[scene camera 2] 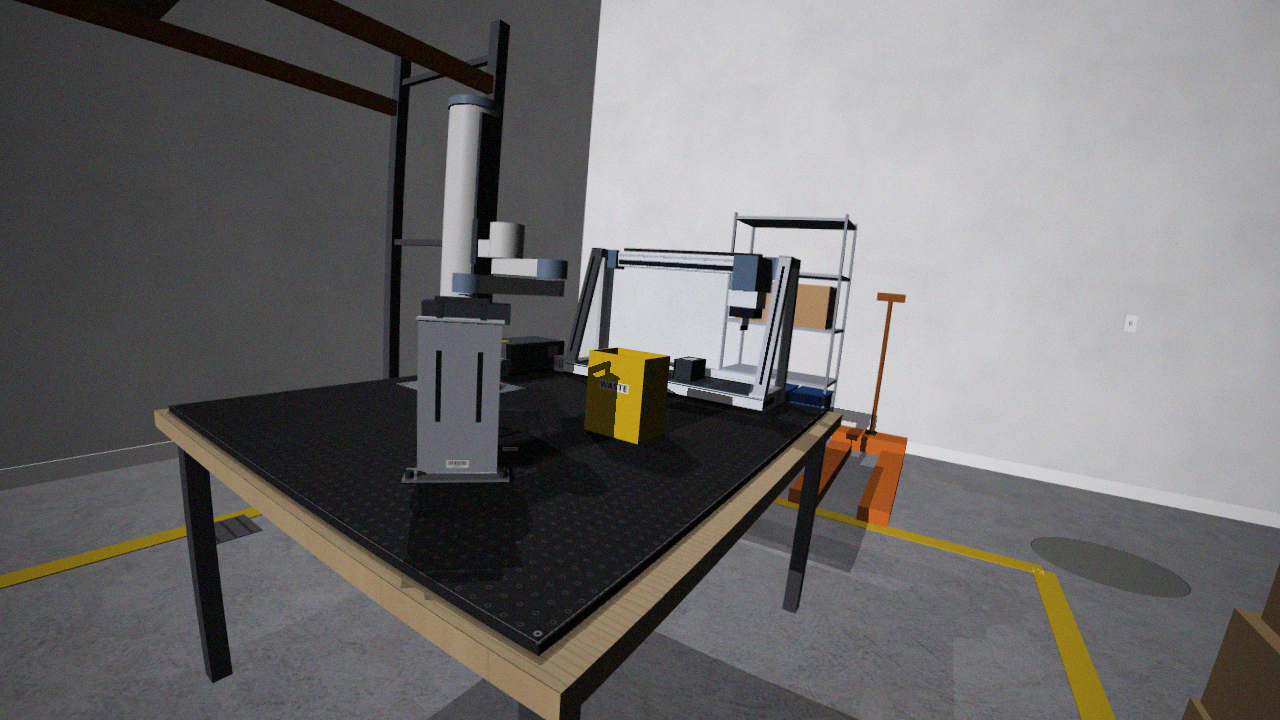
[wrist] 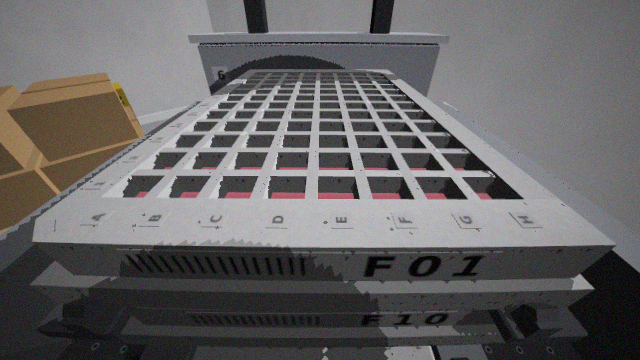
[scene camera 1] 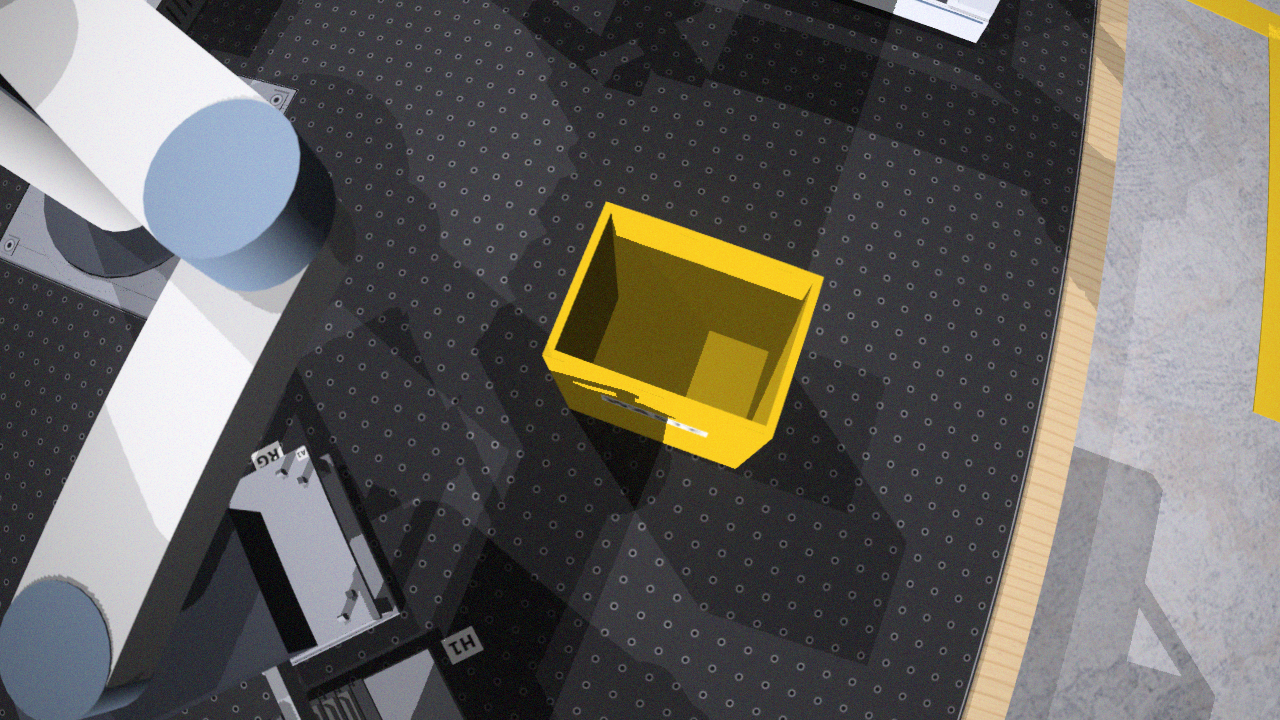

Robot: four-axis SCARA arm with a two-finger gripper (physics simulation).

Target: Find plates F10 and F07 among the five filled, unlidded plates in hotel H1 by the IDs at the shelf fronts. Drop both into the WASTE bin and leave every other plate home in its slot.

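Places are measured from the arm's base along level axes (x ahead, y left, z up), in millimetres.
Where they show: gripper, fingertip midpoint: (wrist: 320, 121).
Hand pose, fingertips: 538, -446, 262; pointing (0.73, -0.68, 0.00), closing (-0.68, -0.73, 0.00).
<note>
Things, the pixels of their top centre, and the offset from my fingertips, as dx, dy, dz. "spot": a spot on its surface instead.
- plate F01, top centre: (wrist: 316, 100) -17, +17, +17
- how plate F10, top centre: (wrist: 320, 147) -18, +16, -2
- yellow WASTE bin, top centre: (scene camera 1: 686, 314) (scene camera 2: 630, 353) +108, +420, -49
- H1 label, surface spot: (scene camera 1: 462, 644) spot: +9, +128, -249
In the wrist view my gripper's fingers are hidden under plate F01 (wrist: 320, 235), whose grid top and front ID fill much of the view. Judging by how plate F10 (wrist: 345, 320) sits, my gripper is shut on it. F10 is close below F01, with its front ID readable. The back panel of hotel H1 (wrist: 400, 56) (scene camera 2: 458, 385) stands behind the plates; in scene camera 2 it hides the fingers and plates. F07 does not show. The yellow WASTE bin (scene camera 1: 716, 250) (scene camera 2: 640, 394) stands open-topped, apart from the hotel.
The white arm link (scene camera 1: 179, 402) reaches over the hotel side. A grey stand (scene camera 1: 304, 555) labelled RG is beside the H1 label (scene camera 1: 462, 644). A gantry machine (scene camera 2: 689, 259) stands behind the bin. Cardboard boxes (wrist: 70, 105) show at the left of the wrist view.
</note>
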